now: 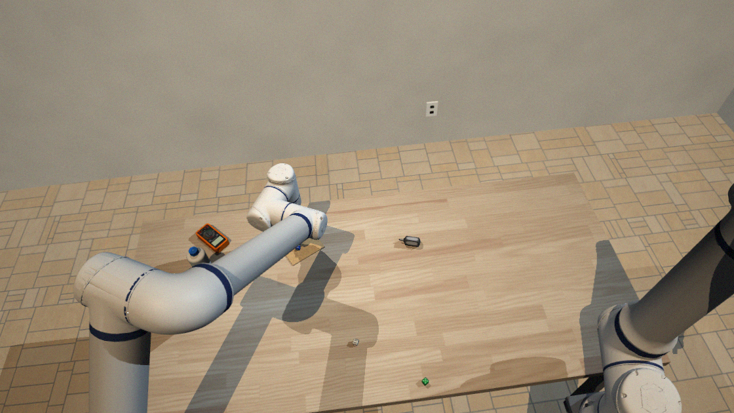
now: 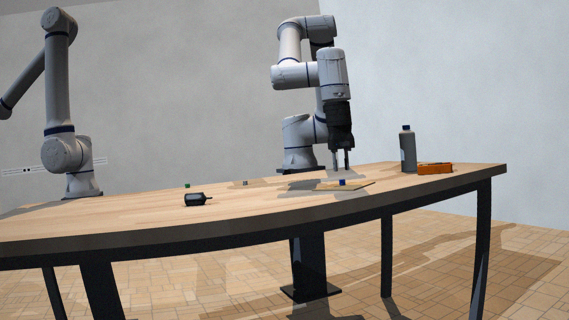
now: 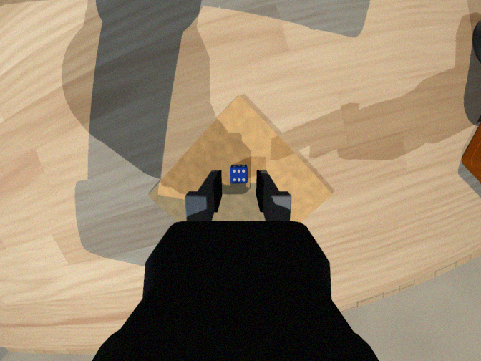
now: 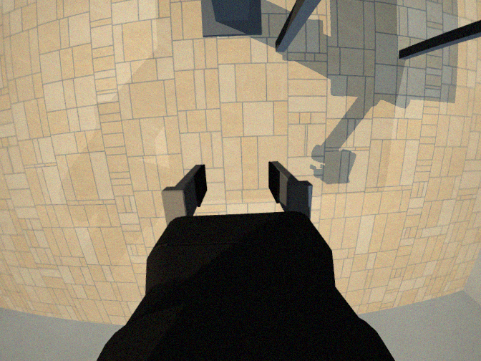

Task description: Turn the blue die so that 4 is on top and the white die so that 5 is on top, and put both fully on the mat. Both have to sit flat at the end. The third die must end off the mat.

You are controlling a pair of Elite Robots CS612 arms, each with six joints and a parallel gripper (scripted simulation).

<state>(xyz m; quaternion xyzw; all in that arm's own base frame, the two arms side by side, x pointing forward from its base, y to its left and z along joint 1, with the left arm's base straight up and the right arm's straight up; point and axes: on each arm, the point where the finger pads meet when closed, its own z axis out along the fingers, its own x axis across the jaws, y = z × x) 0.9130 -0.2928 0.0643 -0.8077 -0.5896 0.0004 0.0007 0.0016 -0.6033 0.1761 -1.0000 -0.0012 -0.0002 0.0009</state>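
Right now my left hand is 50 mm above the blue die. Also, from my left hand: bottle: 20 mm behind, 350 mm to the left, 20 mm above; then dark tool: 90 mm behind, 420 mm to the right, 50 mm below; then tan mat: 20 mm ahead, 10 mm to the right, 60 mm below.
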